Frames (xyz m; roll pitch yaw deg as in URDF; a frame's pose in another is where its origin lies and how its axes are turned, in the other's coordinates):
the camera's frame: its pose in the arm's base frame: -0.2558 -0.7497 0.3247 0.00 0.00 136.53
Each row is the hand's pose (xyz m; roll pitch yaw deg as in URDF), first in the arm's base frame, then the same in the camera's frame.
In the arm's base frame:
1: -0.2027 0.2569 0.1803 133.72 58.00 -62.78
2: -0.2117 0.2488 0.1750 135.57 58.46 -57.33
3: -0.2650 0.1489 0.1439 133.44 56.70 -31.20
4: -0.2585 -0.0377 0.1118 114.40 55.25 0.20
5: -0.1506 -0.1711 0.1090 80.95 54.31 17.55
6: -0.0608 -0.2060 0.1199 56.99 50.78 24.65
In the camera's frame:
1: 0.6540 -0.7671 -0.1444 133.72 58.00 160.69
2: 0.6549 -0.7550 -0.1497 135.57 58.46 166.14
3: 0.6249 -0.6458 -0.1808 133.44 56.70 -167.73
4: 0.4918 -0.5149 -0.2129 114.40 55.25 -136.33
5: 0.3217 -0.4923 -0.2157 80.95 54.31 -118.98
6: 0.2325 -0.5287 -0.2048 56.99 50.78 -111.88

